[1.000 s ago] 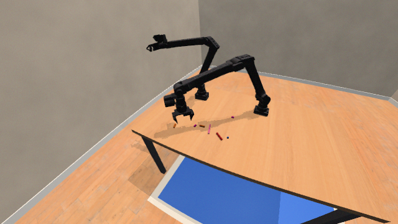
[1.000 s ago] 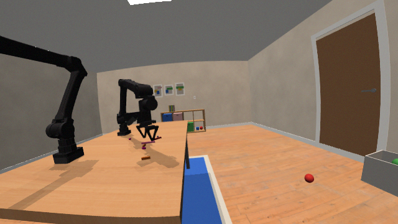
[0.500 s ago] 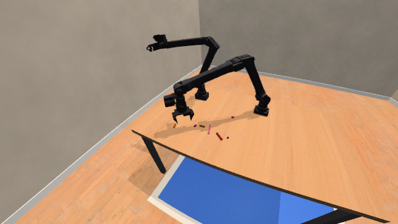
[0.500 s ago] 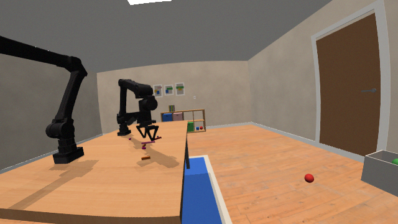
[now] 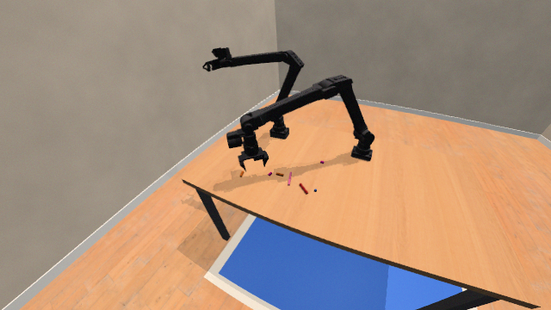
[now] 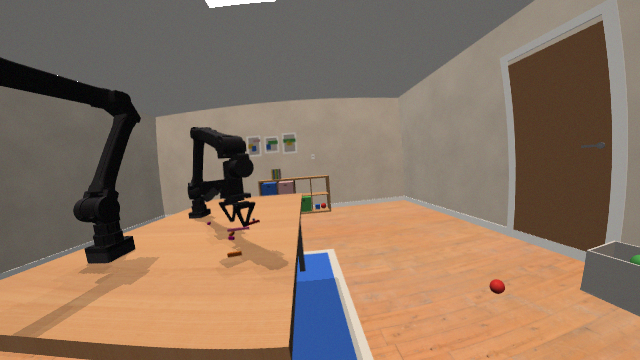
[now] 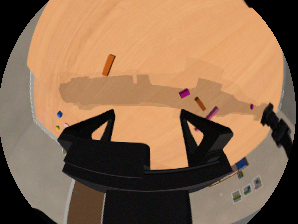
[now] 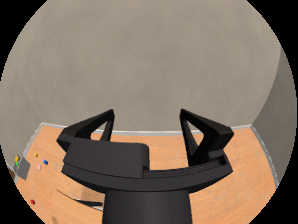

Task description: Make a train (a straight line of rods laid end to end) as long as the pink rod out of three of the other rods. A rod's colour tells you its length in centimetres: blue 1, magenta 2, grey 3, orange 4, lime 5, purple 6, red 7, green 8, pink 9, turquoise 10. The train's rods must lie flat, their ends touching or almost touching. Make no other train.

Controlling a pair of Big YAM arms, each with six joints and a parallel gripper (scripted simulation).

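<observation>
Now: the tiny blue rod 31 cm to the left of my left hand, 7 cm below it and 5 cm behind it. The rest, counted from my left hand: red rod (25 cm to the left, 7 cm below, 4 cm behind); then pink rod (16 cm to the left, 7 cm below, 7 cm behind).
</observation>
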